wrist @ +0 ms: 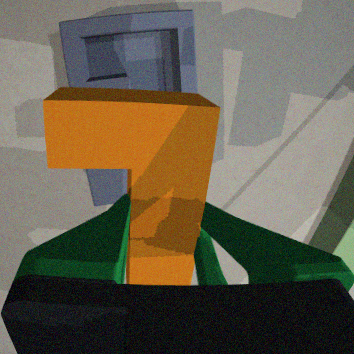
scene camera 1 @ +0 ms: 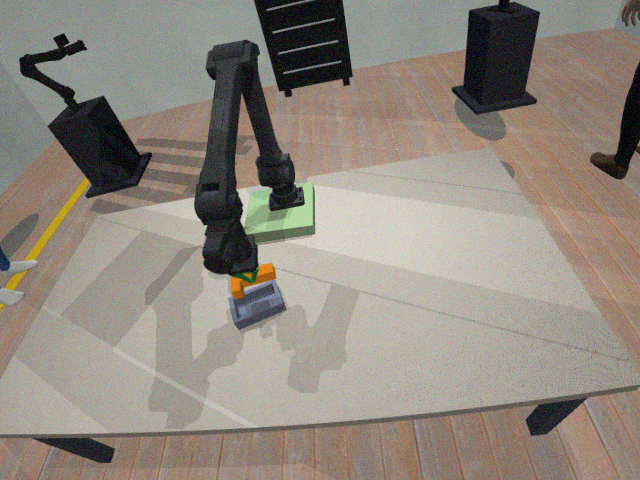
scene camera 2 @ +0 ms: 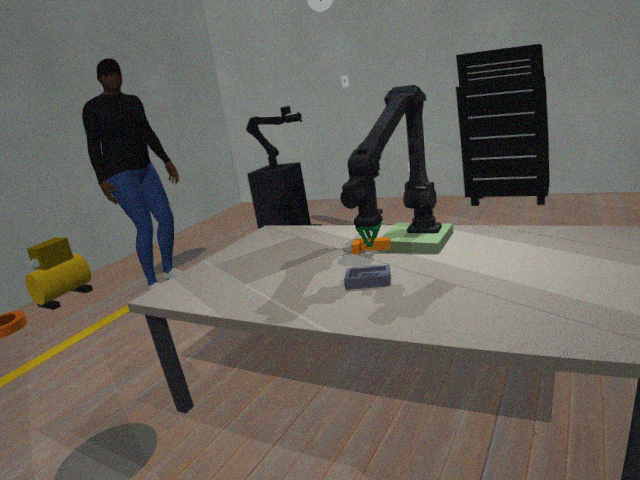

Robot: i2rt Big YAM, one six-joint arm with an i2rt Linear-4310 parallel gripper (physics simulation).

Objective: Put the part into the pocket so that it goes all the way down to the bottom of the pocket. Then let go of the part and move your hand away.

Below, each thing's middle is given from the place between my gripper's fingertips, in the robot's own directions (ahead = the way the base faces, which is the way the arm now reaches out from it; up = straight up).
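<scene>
Blue-grey pocket block [scene camera 1: 263, 301]: my hand is 2 cm to the left of it, 1 cm short of it and 11 cm above it. Orange L-shaped block [wrist: 165, 139]: 2 cm ahead of my hand.
</scene>
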